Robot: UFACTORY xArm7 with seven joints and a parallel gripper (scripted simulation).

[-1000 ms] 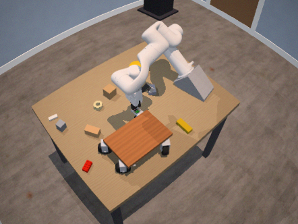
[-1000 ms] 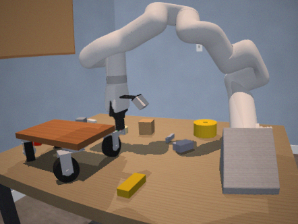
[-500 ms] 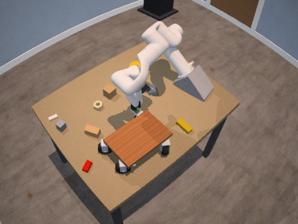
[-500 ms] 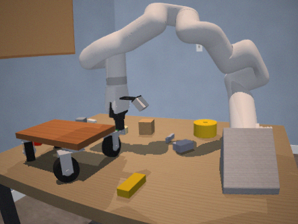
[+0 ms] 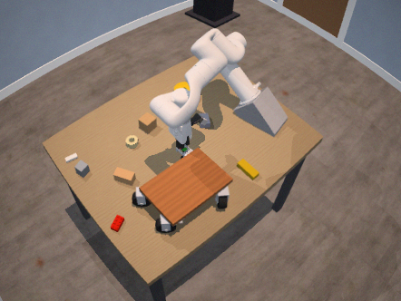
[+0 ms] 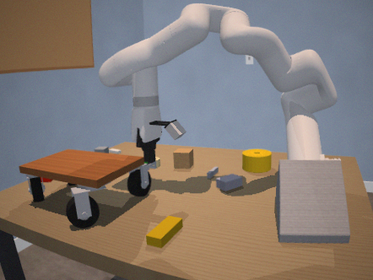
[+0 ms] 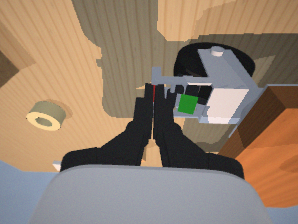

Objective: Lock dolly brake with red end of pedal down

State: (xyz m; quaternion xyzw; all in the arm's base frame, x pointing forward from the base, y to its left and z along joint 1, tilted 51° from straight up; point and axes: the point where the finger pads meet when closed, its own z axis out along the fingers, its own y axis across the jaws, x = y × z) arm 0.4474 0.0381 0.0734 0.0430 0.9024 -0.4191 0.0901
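The brake pedal lies 2 cm to the left of my hand and 2 cm below it. Also, from my hand: grey bar 15 cm behind, 16 cm to the right, 9 cm below; cream ring 10 cm ahead, 21 cm to the right, 9 cm below; tan cube 2 cm behind, 23 cm to the right, 7 cm below.
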